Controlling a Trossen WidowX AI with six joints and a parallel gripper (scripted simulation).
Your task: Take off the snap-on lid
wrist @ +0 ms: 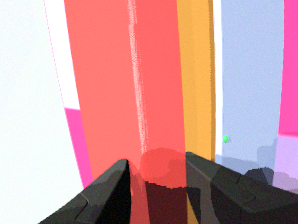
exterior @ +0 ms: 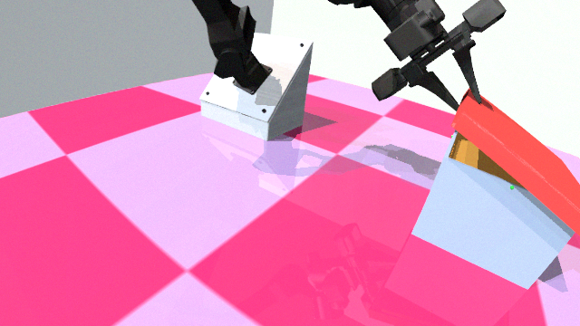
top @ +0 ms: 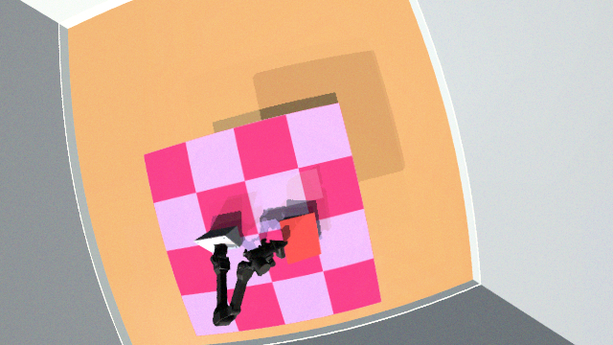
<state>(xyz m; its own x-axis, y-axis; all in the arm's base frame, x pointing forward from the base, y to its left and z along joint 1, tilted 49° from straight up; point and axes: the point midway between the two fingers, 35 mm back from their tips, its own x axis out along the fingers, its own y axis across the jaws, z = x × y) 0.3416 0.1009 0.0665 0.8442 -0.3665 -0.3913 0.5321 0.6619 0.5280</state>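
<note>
The red lid lies 8 cm ahead of my gripper tip, 1 cm to the left of it and 2 cm below it. Round my gripper tip: storage box: 6 cm ahead, 9 cm below.
</note>
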